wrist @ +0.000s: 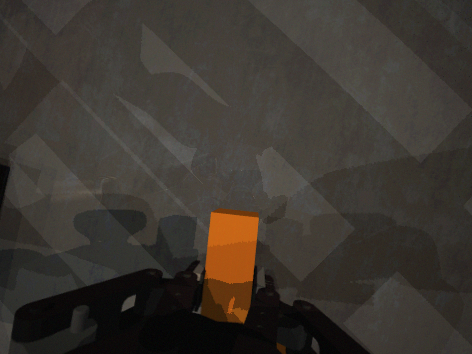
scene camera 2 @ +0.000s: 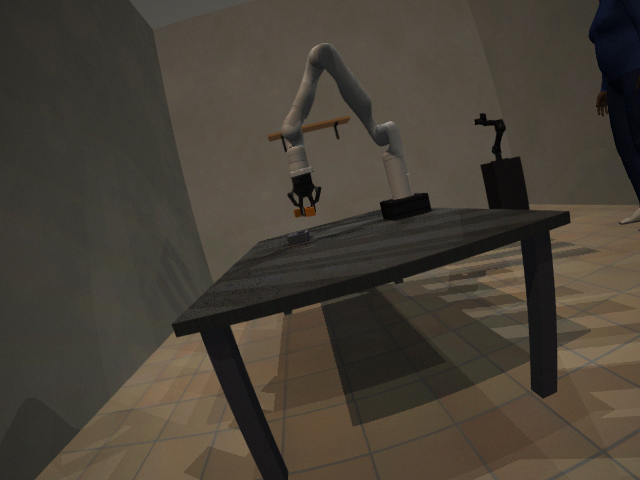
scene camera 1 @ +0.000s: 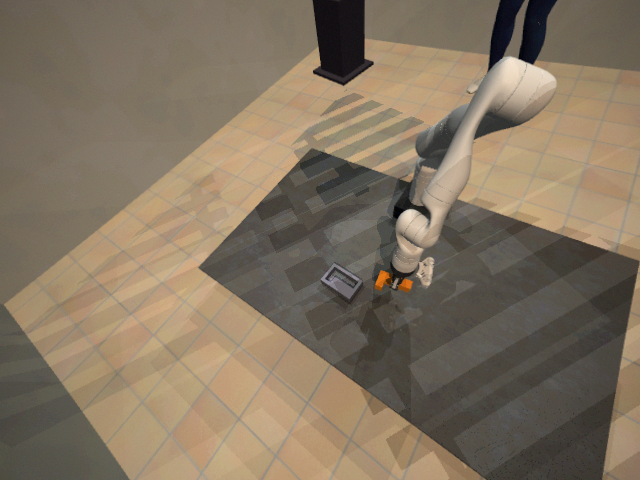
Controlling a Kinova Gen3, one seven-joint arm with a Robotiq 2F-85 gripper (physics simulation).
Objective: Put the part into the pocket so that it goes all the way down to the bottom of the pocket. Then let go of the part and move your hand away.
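Places are measured from the arm's base along level axes (x right, y down, z ahead), in centimetres.
Pixels of known places: gripper, between the fingertips: point(wrist: 232, 273) point(scene camera 2: 309, 215) point(scene camera 1: 395, 283); arm's base, origin of its link: point(scene camera 2: 402, 197).
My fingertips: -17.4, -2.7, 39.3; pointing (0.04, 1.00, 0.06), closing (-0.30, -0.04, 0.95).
Ahead of a thing's pixels: the offset from my fingertips to its top centre, as dx, dy, dz. Level surfaces: height alone.
The orange part {+0.0, -3.6, +1.5} point(scene camera 1: 405, 284) point(scene camera 2: 308, 211) point(wrist: 232, 250) is held level above the dark table; in scene camera 1 it has a second, shorter arm at its left end. My gripper point(scene camera 1: 394, 283) point(scene camera 2: 306, 210) point(wrist: 232, 273) is shut on the part, one finger on each side of it. The grey block with the pocket {+17.5, +7.0, +9.8} point(scene camera 1: 354, 294) point(scene camera 2: 298, 237) lies on the table, left of the gripper in scene camera 1. Its pocket is a recess open at the top. The part is apart from the block and higher. The block does not show in the wrist view. The gripper body hides the part's near end there.
The dark table {dy +10.7} point(scene camera 1: 516, 330) point(scene camera 2: 361, 258) carries the arm's black base point(scene camera 2: 405, 206). A black pedestal point(scene camera 1: 341, 41) point(scene camera 2: 504, 183) and a standing person point(scene camera 1: 535, 36) point(scene camera 2: 620, 62) are beyond the table. An orange wall shelf point(scene camera 2: 325, 125) shows behind the arm.
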